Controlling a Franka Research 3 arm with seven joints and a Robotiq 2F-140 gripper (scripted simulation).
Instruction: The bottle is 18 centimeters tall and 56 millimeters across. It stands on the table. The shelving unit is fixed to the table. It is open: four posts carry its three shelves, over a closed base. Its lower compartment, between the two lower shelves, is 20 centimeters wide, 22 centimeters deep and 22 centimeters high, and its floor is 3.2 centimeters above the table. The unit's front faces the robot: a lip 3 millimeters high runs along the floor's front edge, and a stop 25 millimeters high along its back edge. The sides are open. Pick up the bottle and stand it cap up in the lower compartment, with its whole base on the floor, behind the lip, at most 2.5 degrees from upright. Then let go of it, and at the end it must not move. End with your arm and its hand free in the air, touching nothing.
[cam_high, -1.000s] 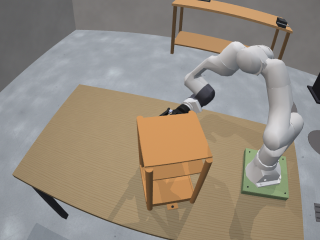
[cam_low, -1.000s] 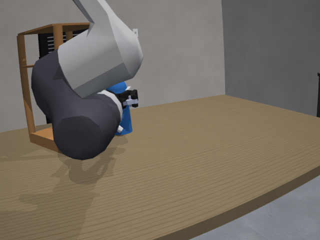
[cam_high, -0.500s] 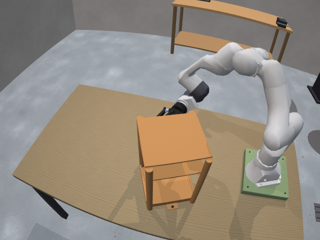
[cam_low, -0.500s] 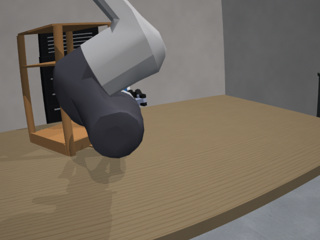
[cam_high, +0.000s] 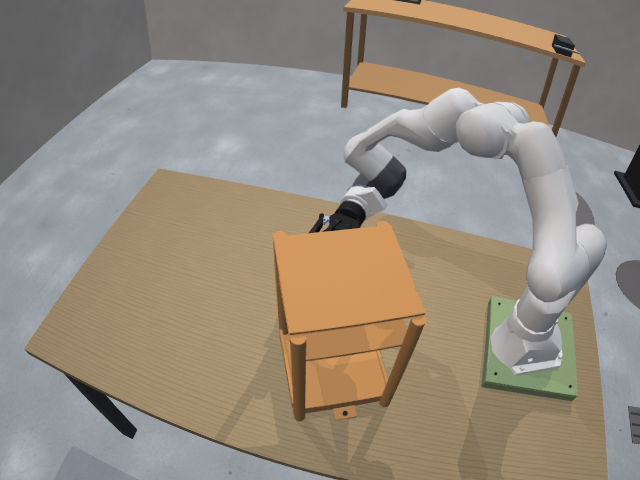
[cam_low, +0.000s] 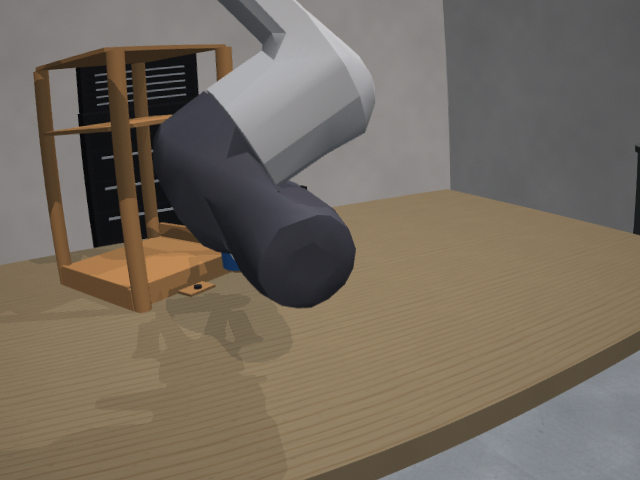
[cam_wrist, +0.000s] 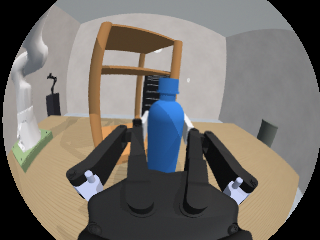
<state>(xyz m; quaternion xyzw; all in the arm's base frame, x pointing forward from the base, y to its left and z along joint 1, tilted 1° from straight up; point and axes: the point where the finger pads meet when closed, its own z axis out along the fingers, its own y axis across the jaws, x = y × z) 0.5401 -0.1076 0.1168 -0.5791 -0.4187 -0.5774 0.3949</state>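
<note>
My hand is 10 mm below the blue bottle. From my hand the other things lie so: shelving unit: 70 mm behind, 200 mm to the left, 20 mm above.
</note>
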